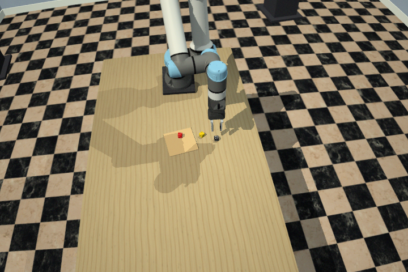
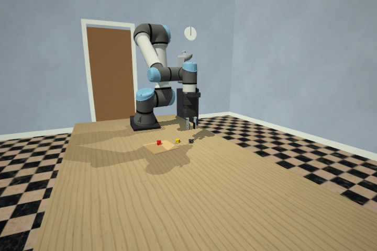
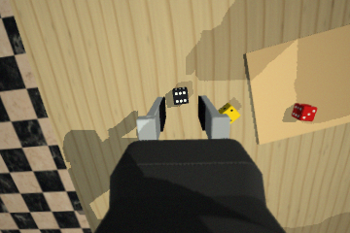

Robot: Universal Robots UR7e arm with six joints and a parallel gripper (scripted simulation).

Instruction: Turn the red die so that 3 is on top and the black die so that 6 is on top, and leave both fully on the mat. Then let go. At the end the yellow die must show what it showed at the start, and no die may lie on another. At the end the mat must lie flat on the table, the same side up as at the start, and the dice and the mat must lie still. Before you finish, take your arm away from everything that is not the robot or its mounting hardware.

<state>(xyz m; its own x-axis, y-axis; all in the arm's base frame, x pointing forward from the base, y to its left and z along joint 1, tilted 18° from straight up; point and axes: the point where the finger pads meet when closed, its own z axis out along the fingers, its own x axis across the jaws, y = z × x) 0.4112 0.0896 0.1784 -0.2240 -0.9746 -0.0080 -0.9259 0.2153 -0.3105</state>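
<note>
Right now the black die is 9 cm below my hand. The rest, counted from my hand: red die (16 cm to the right, 8 cm below, 7 cm behind); yellow die (9 cm below, 6 cm to the right, 5 cm behind); tan mat (17 cm to the right, 10 cm below, 4 cm behind).
</note>
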